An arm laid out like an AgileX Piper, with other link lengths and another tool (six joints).
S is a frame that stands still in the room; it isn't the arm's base.
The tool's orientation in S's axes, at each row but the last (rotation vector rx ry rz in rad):
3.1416 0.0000 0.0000
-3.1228 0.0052 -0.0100
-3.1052 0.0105 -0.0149
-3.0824 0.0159 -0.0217
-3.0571 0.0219 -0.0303
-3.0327 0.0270 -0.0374
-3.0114 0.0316 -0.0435
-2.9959 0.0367 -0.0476
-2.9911 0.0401 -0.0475
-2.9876 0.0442 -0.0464
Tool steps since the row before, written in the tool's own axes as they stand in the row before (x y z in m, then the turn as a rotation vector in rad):
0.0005 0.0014 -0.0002 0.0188 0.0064 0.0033
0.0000 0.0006 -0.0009 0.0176 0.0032 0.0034
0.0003 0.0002 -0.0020 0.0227 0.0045 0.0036
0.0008 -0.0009 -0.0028 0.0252 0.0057 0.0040
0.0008 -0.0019 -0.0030 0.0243 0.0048 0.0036
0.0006 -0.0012 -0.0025 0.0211 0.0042 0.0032
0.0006 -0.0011 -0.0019 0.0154 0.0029 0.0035
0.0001 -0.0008 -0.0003 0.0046 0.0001 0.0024
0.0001 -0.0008 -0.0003 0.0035 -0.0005 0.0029
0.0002 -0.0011 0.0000 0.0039 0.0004 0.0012
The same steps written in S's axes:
0.0005 -0.0014 0.0002 0.0188 -0.0064 -0.0033
0.0000 -0.0006 0.0009 0.0176 -0.0032 -0.0033
0.0003 -0.0003 0.0020 0.0227 -0.0045 -0.0035
0.0008 0.0007 0.0029 0.0252 -0.0057 -0.0040
0.0008 0.0016 0.0032 0.0243 -0.0048 -0.0035
0.0006 0.0009 0.0026 0.0211 -0.0042 -0.0031
0.0006 0.0008 0.0020 0.0154 -0.0028 -0.0034
0.0001 0.0007 0.0004 0.0047 0.0001 -0.0023
0.0001 0.0007 0.0004 0.0036 0.0008 -0.0027
0.0002 0.0011 0.0002 0.0039 -0.0003 -0.0011

